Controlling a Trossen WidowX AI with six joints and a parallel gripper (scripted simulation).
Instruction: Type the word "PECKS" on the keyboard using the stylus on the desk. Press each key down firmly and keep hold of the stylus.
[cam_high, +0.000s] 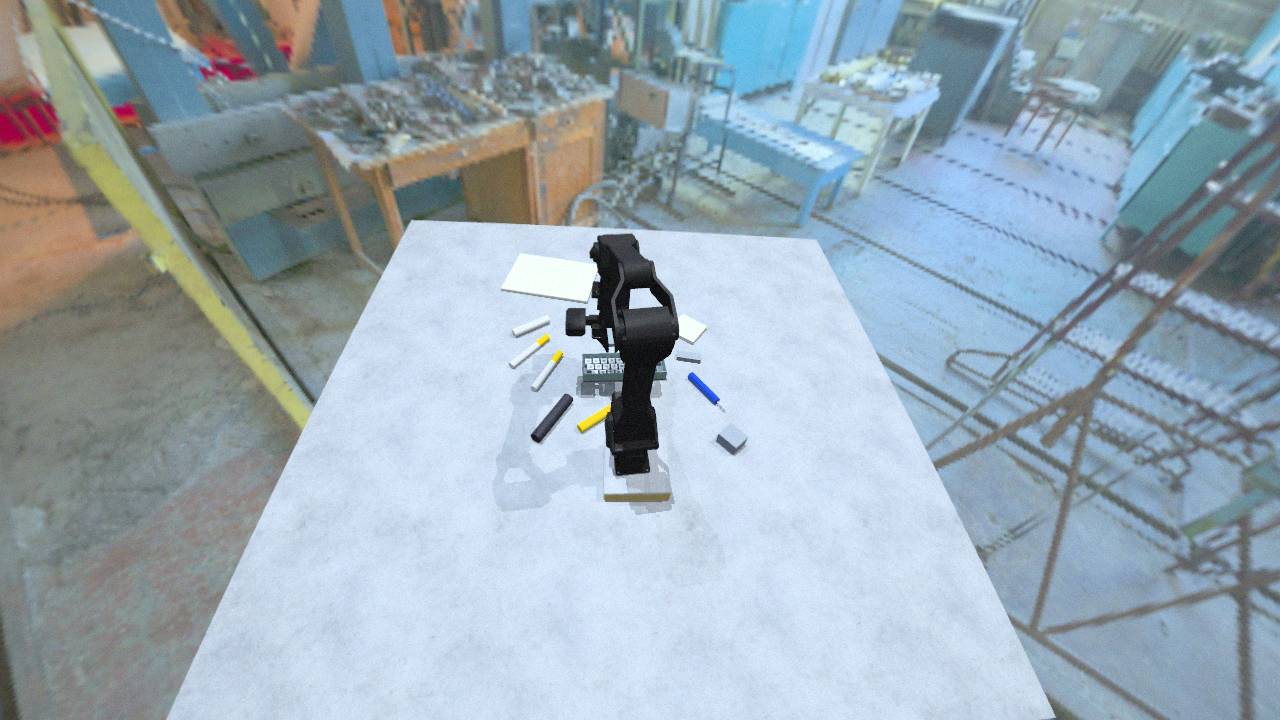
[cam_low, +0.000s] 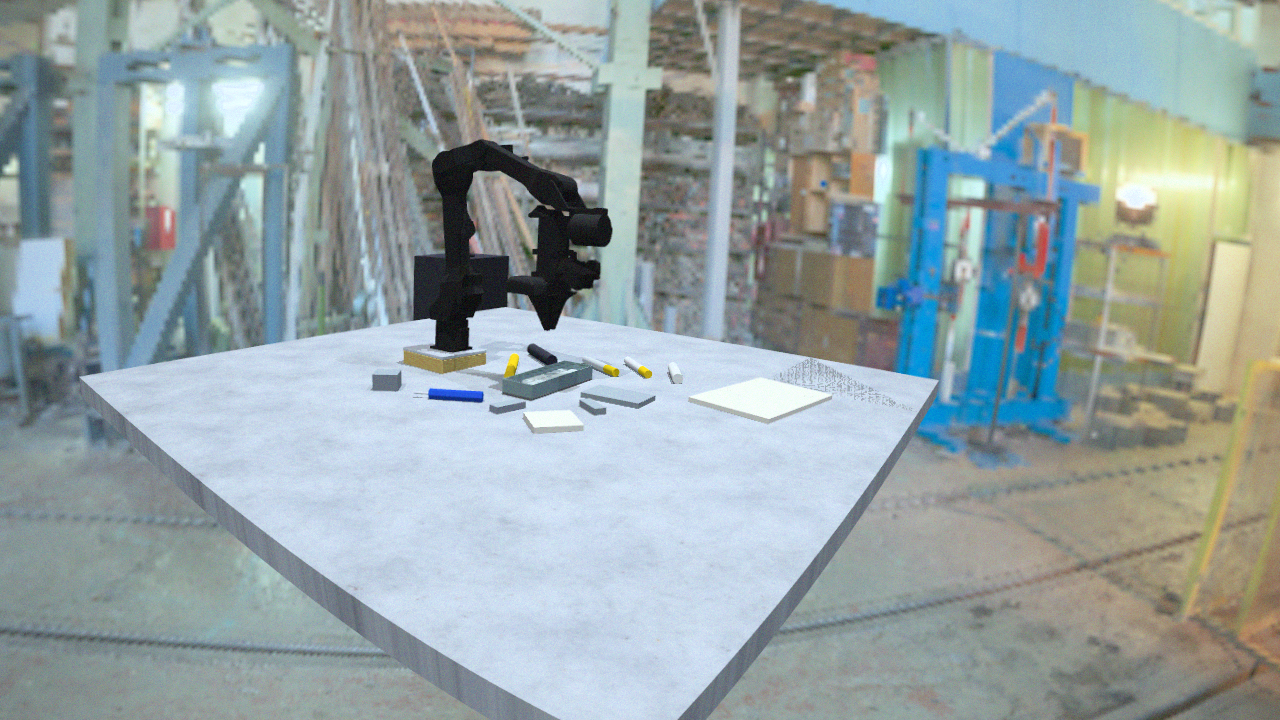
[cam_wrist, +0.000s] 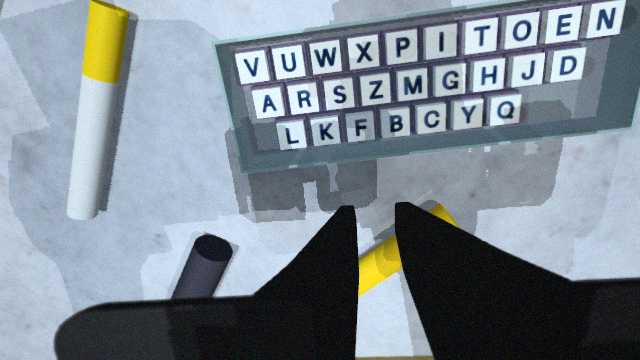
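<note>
My gripper tip is 7 cm past the blue stylus, 22 cm to the left of it and 9 cm above it. The rest, counted from my gripper tip: grey slab: 16 cm ahead, 2 cm to the right, 9 cm below; yellow marker: 9 cm behind, 1 cm to the left, 8 cm below; black cylinder: 10 cm behind, 13 cm to the left, 8 cm below.
</note>
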